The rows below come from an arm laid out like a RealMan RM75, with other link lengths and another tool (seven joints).
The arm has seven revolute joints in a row. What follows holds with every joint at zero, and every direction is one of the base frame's.
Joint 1 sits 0.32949 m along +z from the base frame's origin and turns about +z.
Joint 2 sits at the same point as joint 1 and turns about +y.
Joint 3 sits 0.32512 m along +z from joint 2 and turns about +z.
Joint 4 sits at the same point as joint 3 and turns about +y.
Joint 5 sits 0.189 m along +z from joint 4 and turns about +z.
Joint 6 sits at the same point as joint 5 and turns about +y.
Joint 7 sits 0.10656 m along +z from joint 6 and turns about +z.
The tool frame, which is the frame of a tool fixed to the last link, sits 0.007 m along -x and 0.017 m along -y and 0.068 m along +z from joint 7; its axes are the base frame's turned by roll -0.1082, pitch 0 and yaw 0.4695 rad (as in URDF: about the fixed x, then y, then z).
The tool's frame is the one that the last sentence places.
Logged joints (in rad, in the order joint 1, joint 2, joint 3, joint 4, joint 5, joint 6, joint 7), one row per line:
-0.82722 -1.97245 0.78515 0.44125 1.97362 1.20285 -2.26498
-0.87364 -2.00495 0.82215 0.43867 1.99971 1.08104 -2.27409
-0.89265 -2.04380 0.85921 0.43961 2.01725 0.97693 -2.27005
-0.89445 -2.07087 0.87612 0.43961 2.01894 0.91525 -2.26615
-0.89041 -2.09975 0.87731 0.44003 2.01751 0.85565 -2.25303
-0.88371 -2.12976 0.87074 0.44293 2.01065 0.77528 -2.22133
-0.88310 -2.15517 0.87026 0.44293 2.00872 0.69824 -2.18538
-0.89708 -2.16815 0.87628 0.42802 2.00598 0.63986 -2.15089
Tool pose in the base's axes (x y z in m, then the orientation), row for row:
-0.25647 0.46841 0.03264 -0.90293 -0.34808 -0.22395 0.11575
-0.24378 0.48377 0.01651 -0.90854 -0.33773 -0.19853 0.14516
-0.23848 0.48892 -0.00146 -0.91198 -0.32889 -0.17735 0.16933
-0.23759 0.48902 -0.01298 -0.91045 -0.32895 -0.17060 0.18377
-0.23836 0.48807 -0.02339 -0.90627 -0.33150 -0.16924 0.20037
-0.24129 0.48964 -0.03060 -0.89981 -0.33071 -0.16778 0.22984
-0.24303 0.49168 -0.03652 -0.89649 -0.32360 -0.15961 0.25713
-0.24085 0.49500 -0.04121 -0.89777 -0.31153 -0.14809 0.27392
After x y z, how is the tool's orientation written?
As a quaternion, x y z w.
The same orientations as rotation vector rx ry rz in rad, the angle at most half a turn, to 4 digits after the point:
-2.6449 -1.0196 -0.6560
-2.6173 -0.9729 -0.5719
-2.5922 -0.9348 -0.5041
-2.5674 -0.9276 -0.4811
-2.5328 -0.9265 -0.4730
-2.4758 -0.9099 -0.4616
-2.4319 -0.8778 -0.4330
-2.4146 -0.8379 -0.3983

